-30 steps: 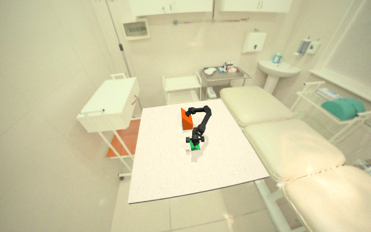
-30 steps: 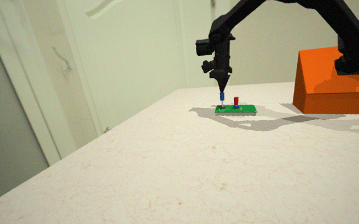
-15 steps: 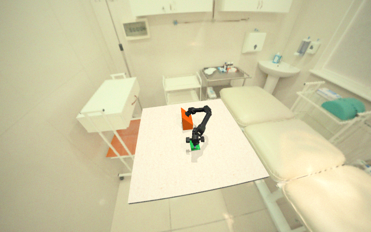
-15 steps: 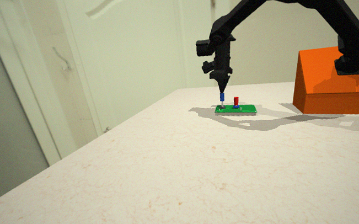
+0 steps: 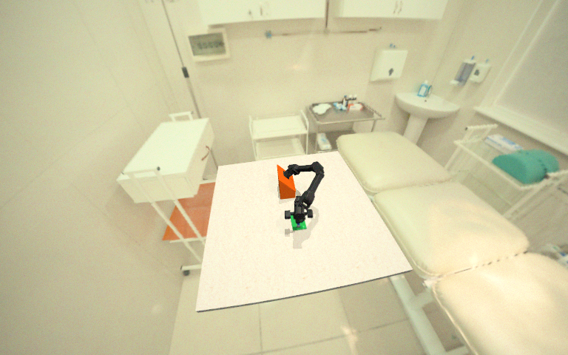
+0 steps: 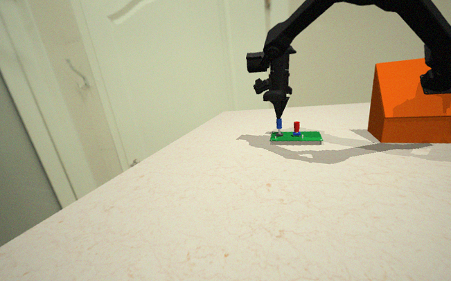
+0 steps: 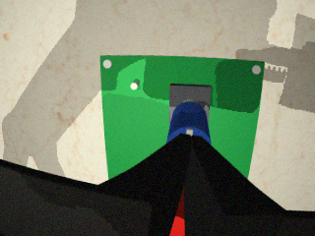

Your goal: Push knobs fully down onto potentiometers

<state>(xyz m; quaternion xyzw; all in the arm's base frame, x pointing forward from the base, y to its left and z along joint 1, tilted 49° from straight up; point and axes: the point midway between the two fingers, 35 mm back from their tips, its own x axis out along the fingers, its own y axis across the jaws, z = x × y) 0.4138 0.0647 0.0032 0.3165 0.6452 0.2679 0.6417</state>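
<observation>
Right now the red knob is 6 cm behind my gripper tip and 3 cm below it. Also, from my gripper tip: blue knob 1 cm below.
</observation>
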